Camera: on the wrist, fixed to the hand. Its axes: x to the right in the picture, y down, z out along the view.
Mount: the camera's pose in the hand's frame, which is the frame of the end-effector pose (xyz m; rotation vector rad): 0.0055 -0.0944 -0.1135 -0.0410 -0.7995 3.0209
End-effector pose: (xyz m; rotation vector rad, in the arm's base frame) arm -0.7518 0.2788 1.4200 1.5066 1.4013 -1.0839
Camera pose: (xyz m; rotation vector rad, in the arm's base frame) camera -0.8379 0.3947 1.4511 0.9989 -1.5662 0.5528
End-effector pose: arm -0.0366 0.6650 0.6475 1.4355 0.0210 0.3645
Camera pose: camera -0.0357 0.7671 0.5408 -0.1367 2.3731 -1.5791
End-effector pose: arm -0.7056 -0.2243 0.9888 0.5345 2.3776 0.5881
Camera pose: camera -0.8050 -0.3300 1.0165 2.8707 -0.8410 0.8171
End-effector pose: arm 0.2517 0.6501 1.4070 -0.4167 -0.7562 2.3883
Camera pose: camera 0.3404 0.7635 1.3738 0.1026 -0.1255 -0.6740
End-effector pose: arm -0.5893 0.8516 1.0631 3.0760 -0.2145 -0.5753
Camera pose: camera -0.5308 0.9421 1.1642 -0.2979 -2.6859 -0.7118
